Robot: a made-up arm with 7 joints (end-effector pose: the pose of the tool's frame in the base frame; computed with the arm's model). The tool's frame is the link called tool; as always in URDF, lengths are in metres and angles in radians. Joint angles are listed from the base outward.
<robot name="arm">
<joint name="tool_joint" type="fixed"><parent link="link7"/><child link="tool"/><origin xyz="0 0 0" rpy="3.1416 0 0"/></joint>
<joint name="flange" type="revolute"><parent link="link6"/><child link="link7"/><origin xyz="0.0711 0 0" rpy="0 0 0"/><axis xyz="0 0 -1"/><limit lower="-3.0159" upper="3.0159" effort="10" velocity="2.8"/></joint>
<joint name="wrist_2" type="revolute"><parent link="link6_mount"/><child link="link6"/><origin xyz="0 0 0" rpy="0 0 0"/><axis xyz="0 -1 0"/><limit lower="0.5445" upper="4.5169" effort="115" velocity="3"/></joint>
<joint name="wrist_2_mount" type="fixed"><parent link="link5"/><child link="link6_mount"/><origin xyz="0 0 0" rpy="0 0 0"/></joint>
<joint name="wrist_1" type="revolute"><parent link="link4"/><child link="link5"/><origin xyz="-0.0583 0 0.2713" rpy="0 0 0"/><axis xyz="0 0 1"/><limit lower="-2.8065" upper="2.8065" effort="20" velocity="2.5"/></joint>
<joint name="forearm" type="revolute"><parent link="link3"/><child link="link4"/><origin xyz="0.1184 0 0" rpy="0 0 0"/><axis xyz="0 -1 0"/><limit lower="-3.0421" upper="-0.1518" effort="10" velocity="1.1"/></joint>
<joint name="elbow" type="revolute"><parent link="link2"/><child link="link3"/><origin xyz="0 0 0.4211" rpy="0 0 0"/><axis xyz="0 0 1"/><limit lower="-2.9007" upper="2.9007" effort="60" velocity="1.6"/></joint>
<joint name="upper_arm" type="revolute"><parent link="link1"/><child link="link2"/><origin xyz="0 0 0" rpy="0 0 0"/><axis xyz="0 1 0"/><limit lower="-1.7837" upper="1.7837" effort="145" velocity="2.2"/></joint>
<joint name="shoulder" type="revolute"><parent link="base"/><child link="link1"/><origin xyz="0 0 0.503" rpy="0 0 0"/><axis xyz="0 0 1"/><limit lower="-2.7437" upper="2.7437" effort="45" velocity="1.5"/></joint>
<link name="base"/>
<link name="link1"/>
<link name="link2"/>
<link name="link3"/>
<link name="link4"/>
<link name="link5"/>
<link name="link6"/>
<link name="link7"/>
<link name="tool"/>
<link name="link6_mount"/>
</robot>
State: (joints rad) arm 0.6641 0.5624 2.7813 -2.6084 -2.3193 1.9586 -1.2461
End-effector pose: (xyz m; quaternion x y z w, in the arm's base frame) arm -0.2024 -0.0367 0.7963 -0.6169 0.0465 0.7150 0.3256
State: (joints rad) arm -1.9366 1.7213 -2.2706 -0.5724 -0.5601 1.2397 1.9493
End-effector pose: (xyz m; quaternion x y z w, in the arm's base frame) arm -0.4517 -0.6257 0.5748 -0.3137 0.0150 -0.2094 0.9260
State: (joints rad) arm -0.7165 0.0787 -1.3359 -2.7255 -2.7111 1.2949 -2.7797
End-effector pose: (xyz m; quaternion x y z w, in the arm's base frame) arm -0.1496 -0.2916 0.6383 0.0309 -0.4355 0.4700 0.7671
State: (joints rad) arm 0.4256 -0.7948 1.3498 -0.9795 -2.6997 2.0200 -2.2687
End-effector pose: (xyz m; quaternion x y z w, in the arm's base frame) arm -0.5210 0.1740 0.9968 0.1826 -0.1353 -0.0968 0.9690
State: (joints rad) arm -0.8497 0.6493 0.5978 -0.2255 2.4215 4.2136 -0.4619
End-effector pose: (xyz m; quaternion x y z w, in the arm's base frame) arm 0.3592 -0.3232 0.9322 0.1025 0.8054 -0.4117 0.4140
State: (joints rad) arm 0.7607 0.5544 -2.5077 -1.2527 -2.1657 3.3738 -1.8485
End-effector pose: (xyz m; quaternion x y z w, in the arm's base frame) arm 0.2196 -0.1445 1.0771 -0.0007 0.4978 -0.8525 0.1594
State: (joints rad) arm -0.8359 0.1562 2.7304 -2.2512 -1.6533 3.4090 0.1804
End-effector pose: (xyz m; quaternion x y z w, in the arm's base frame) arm -0.1410 0.2699 0.8563 0.1495 -0.8515 -0.4410 0.2411
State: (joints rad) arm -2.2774 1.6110 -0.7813 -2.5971 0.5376 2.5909 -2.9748
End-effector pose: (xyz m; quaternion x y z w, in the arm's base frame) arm -0.3490 0.0292 0.2519 -0.7263 0.2601 -0.3141 0.5534
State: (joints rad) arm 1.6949 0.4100 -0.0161 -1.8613 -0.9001 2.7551 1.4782
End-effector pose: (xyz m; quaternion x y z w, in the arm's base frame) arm -0.1147 0.5591 0.7254 -0.8334 -0.4388 -0.2567 0.2167
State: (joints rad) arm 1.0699 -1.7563 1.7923 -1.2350 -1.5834 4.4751 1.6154
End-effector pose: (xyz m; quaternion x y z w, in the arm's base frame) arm -0.4941 -0.3206 0.3243 -0.6261 0.7775 0.0260 0.0539
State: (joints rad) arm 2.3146 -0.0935 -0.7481 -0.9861 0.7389 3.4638 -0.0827
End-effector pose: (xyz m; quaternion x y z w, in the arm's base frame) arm 0.0881 0.2209 1.1641 -0.3539 -0.0327 -0.4467 0.8211
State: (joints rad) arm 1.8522 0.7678 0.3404 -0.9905 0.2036 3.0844 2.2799
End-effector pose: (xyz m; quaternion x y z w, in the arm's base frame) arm -0.2607 0.6158 0.8057 -0.7455 0.2149 0.4836 0.4052
